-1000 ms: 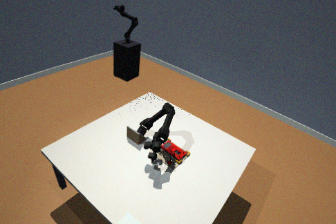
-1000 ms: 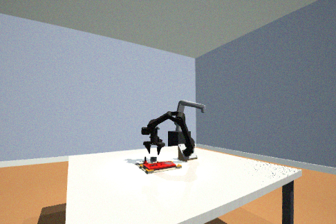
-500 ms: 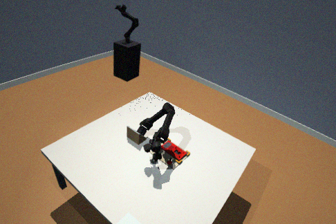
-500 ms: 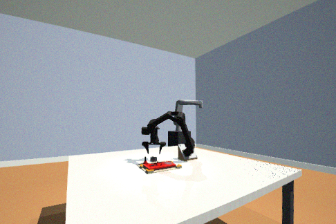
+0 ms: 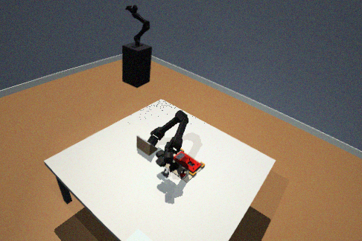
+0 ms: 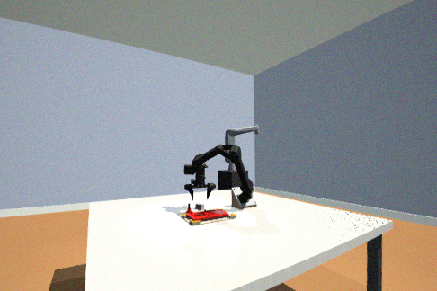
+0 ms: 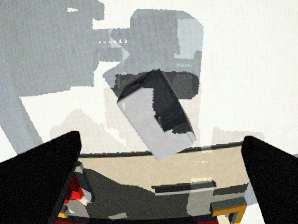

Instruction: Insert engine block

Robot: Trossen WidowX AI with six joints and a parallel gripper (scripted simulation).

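The engine block lies 3 cm below my gripper tip. From my gripper tip the other things lie so: upright peg 11 cm ahead, 6 cm to the left, 2 cm below.
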